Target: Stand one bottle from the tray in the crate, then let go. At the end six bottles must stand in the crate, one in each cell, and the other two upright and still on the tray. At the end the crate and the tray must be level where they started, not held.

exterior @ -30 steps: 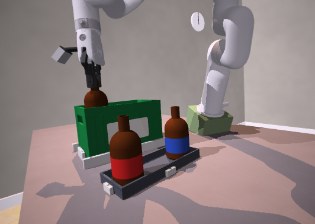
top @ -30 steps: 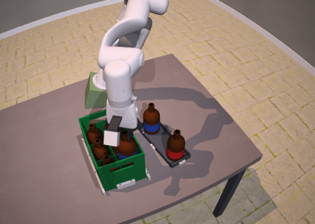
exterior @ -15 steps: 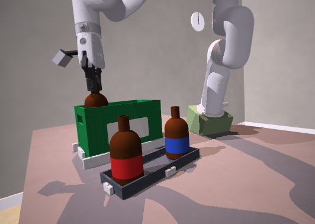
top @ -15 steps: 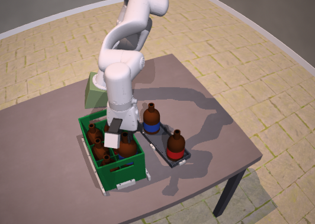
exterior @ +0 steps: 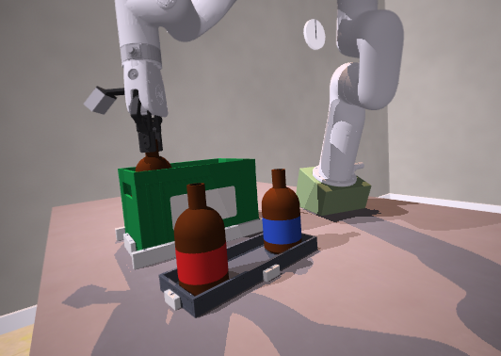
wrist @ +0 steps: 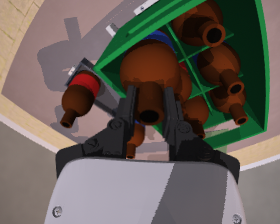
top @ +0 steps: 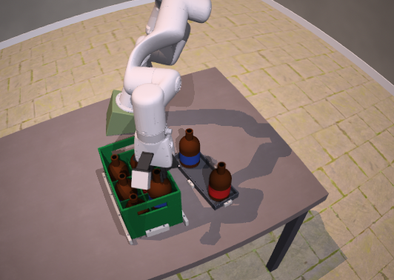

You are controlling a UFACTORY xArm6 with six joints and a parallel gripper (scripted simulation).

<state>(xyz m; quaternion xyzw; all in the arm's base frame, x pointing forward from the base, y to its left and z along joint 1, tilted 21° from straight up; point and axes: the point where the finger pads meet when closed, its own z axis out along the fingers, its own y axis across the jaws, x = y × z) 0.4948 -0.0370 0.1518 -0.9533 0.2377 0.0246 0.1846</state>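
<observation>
Right now the green crate is 8 cm behind my hand, 6 cm to the right of it and 15 cm below it. Also, from my hand: dark tray 12 cm behind, 18 cm to the left, 22 cm below.
</observation>
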